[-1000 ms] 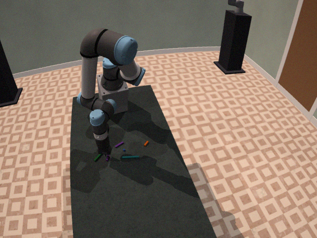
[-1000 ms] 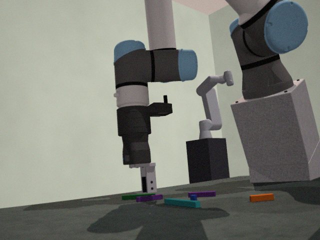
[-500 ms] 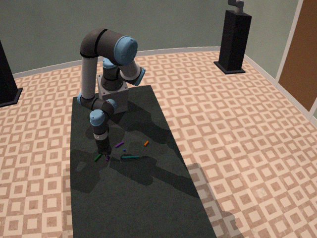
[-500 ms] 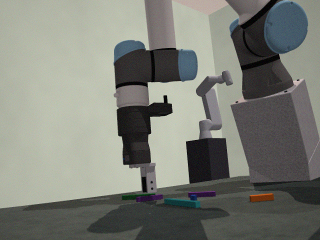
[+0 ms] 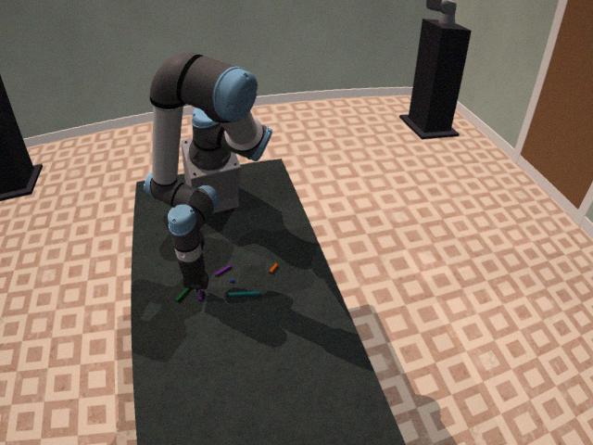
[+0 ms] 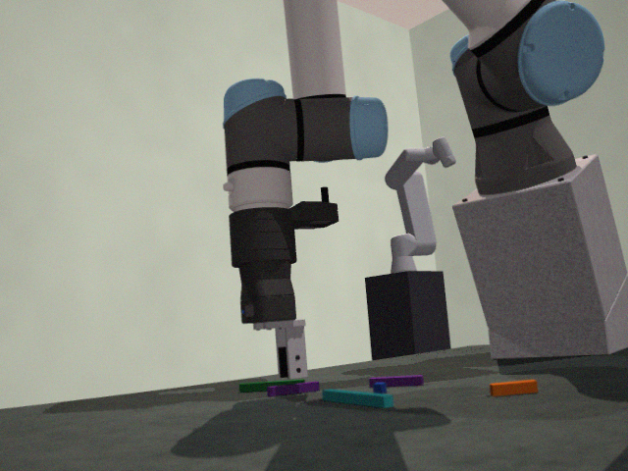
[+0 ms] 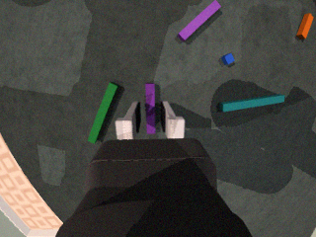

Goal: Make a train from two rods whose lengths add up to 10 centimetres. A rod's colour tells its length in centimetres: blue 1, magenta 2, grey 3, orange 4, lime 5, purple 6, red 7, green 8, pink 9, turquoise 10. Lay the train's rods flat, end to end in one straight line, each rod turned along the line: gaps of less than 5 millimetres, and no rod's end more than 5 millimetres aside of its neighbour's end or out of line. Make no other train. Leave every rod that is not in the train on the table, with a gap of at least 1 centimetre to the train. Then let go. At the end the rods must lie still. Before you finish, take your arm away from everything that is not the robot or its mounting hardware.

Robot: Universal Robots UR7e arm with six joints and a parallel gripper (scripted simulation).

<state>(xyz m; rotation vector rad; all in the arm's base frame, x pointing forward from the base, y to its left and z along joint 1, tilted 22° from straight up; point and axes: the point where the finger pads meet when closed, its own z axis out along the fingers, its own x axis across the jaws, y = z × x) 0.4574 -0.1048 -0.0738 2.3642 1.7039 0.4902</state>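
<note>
Now: the purple rod 3 cm below my hand. From my hand the other things lie so: turquoise rod (13 cm to the left, 4 cm ahead, 3 cm below); then small blue rod (11 cm to the left, 3 cm below, 3 cm behind); then green rod (6 cm to the right, 3 cm below, 1 cm behind).
</note>
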